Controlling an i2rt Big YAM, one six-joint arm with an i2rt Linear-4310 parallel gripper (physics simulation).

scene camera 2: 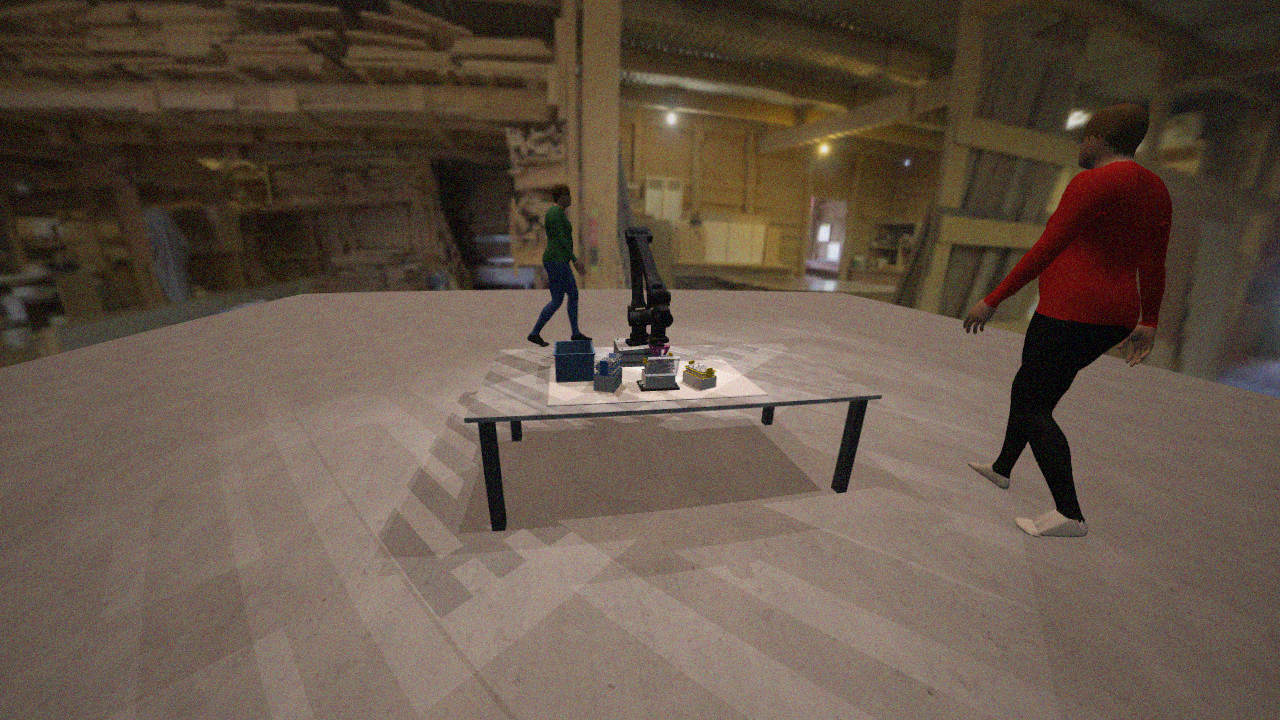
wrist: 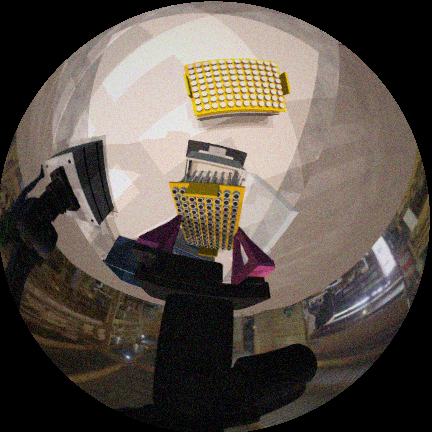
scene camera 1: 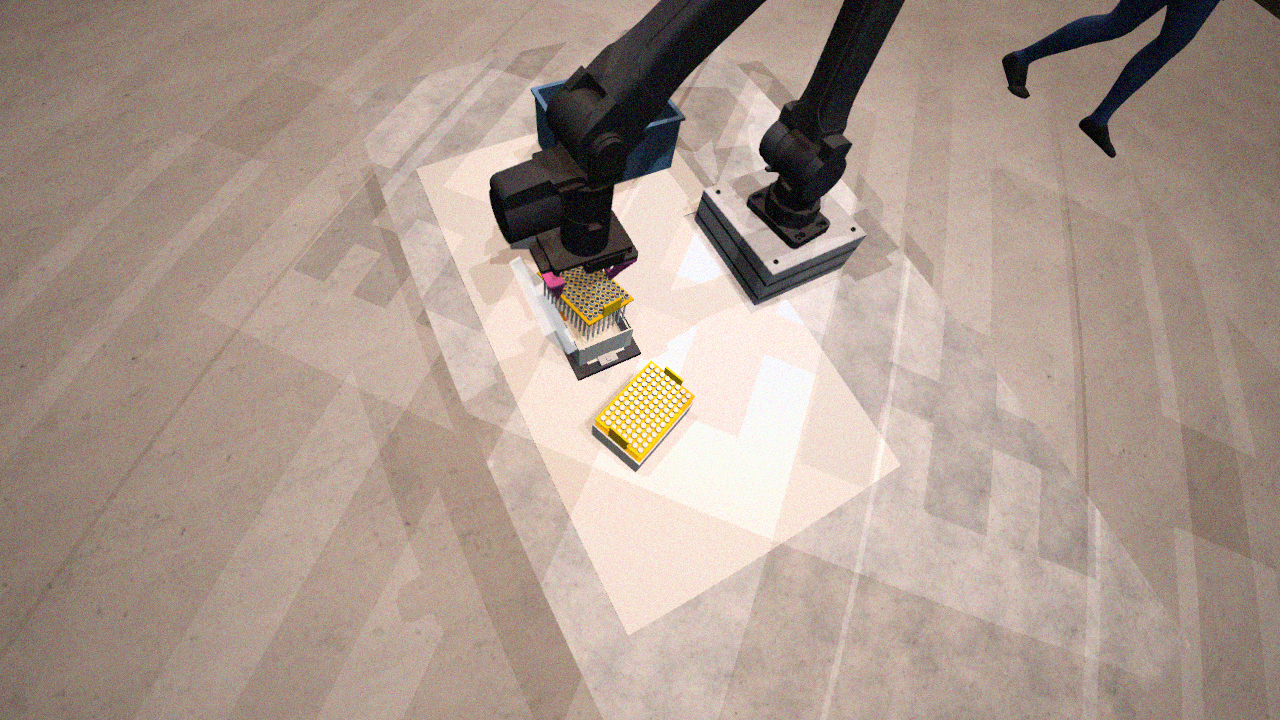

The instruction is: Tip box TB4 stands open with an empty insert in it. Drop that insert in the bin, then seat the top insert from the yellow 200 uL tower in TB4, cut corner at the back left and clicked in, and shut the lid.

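Observation:
My gripper (scene camera 1: 586,274) (wrist: 208,222) has magenta fingers and is shut on a yellow insert (scene camera 1: 595,297) (wrist: 207,212), with many tips hanging below it. The insert is level or nearly so, above the rim of open box TB4 (scene camera 1: 611,345) (scene camera 2: 658,378) (wrist: 216,161). The lower ends of the tips overlap the box opening; how deep they reach is unclear. The clear lid (scene camera 1: 542,308) (wrist: 274,207) stands open at one side. The yellow tower (scene camera 1: 644,410) (scene camera 2: 699,376) (wrist: 237,86) stands apart, its top grid full of pale round spots. The cut corner cannot be made out.
The blue bin (scene camera 1: 657,147) (scene camera 2: 573,362) (wrist: 120,257) stands behind the arm; its inside is hidden. A blue-topped tower (scene camera 2: 607,373) stands between bin and TB4 in scene camera 2. The arm's base block (scene camera 1: 810,257) (wrist: 94,180) stands to one side. Two people are near the table.

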